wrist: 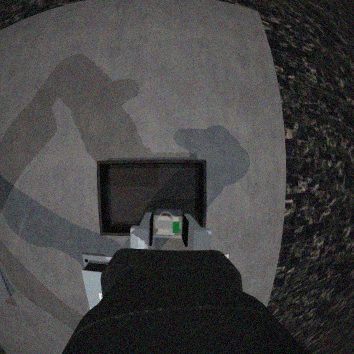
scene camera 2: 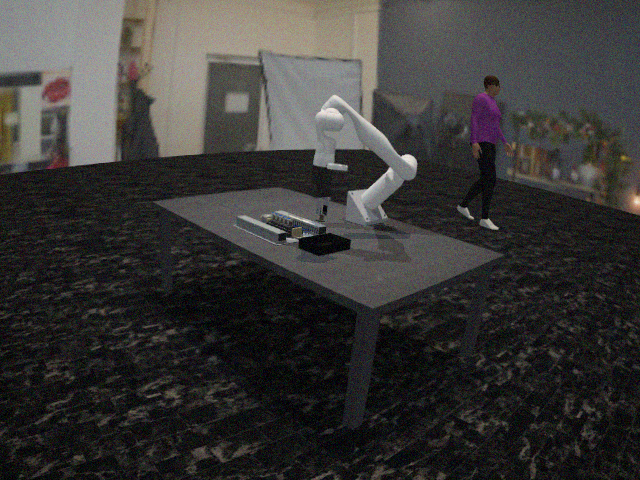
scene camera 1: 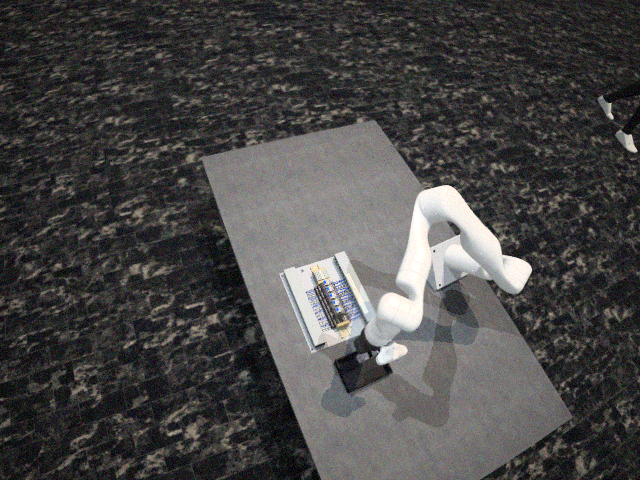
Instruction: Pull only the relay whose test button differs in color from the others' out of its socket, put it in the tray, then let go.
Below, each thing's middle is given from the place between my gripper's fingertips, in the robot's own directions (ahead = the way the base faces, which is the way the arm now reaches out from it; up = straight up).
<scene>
The white panel (scene camera 1: 332, 336) lies 26 cm to the right of my hand, 13 cm below it and 3 cm behind it.
</scene>
